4 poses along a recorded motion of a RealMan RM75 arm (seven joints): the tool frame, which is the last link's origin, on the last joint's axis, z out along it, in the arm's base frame.
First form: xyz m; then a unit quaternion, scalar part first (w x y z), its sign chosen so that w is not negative.
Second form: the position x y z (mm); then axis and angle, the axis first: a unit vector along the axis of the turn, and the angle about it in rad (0 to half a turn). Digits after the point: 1 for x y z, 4 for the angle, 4 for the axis.
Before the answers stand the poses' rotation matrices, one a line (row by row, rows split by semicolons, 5 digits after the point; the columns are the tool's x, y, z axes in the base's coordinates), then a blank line. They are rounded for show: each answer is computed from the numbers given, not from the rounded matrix.
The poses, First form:
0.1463 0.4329 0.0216 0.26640 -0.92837 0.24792 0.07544
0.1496 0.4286 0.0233 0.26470 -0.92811 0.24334 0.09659
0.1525 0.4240 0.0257 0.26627 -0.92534 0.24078 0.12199
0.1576 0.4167 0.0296 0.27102 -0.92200 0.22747 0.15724
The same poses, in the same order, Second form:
0.86569 -0.50052 -0.00798; -0.42013 -0.73513 0.53204; -0.27217 -0.45723 -0.84668
0.86291 -0.50283 -0.05047; -0.40056 -0.74144 0.53835; -0.30812 -0.44433 -0.84121
0.85429 -0.51057 -0.09754; -0.38064 -0.74225 0.55152; -0.35399 -0.43403 -0.82844
0.84707 -0.50468 -0.16665; -0.33422 -0.74961 0.57129; -0.41325 -0.42822 -0.80365

146.3 432.9 21.6 -0.9632 0.2572 0.0783 2.6023
149.6 428.6 23.3 -0.9624 0.2523 0.1002 2.6058
152.5 424.0 25.7 -0.9600 0.2498 0.1266 2.6026
157.6 416.7 29.6 -0.9578 0.2363 0.1634 2.5927

